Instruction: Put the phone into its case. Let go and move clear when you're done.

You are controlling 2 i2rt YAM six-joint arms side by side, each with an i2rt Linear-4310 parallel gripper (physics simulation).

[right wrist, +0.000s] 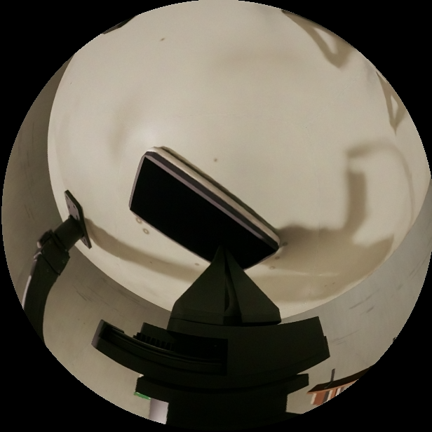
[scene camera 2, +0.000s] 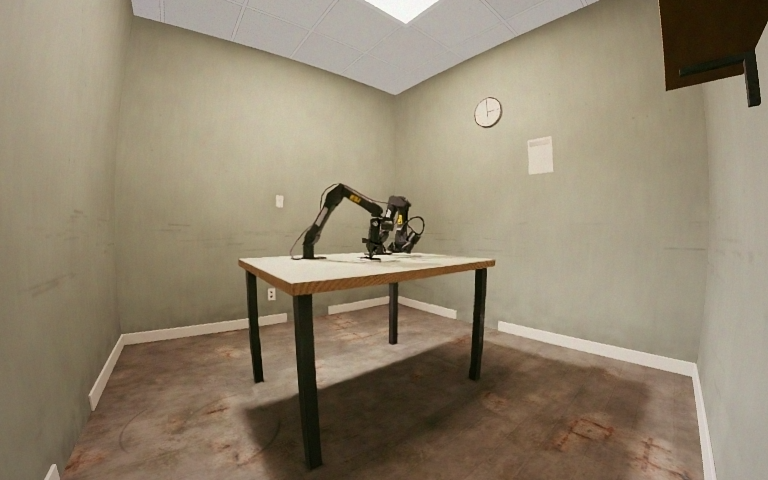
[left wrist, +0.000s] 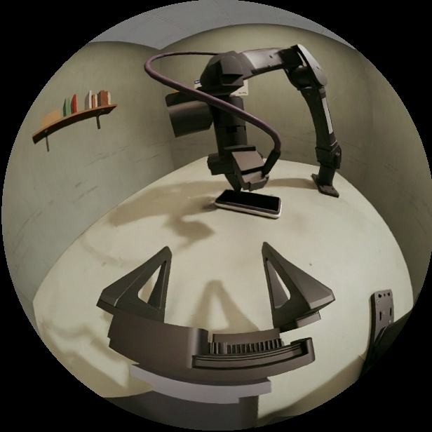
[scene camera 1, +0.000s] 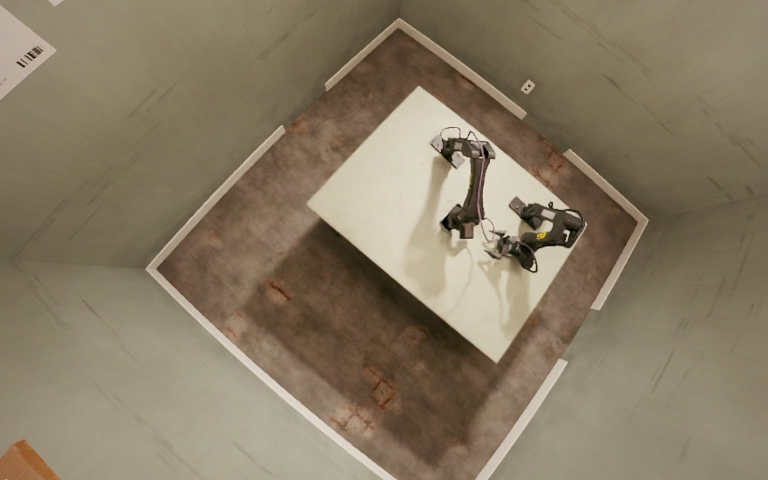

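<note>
The phone point(left wrist: 250, 201) point(right wrist: 195, 210) lies screen up on its light case point(left wrist: 250, 212) point(right wrist: 215, 183) on the table. The two are closely lined up. The case's pale edge shows along one long side in the right wrist view; I cannot tell whether the phone sits fully down in it. My right gripper point(left wrist: 237, 195) point(right wrist: 221, 248) is shut and empty, pointing down, its tips at the phone's top face near one end; contact is not clear. My left gripper point(scene camera 1: 490, 243) point(left wrist: 214, 248) is open and empty, apart from the phone. In scene camera 1 the right arm hides the phone.
The white table point(scene camera 1: 368, 192) point(scene camera 2: 294, 271) carries both arms. The right arm point(scene camera 1: 474, 186) point(scene camera 2: 334, 198) reaches over the phone, and the left arm point(scene camera 1: 552, 226) is folded close beside it. A wall shelf point(left wrist: 75, 119) with books is far off.
</note>
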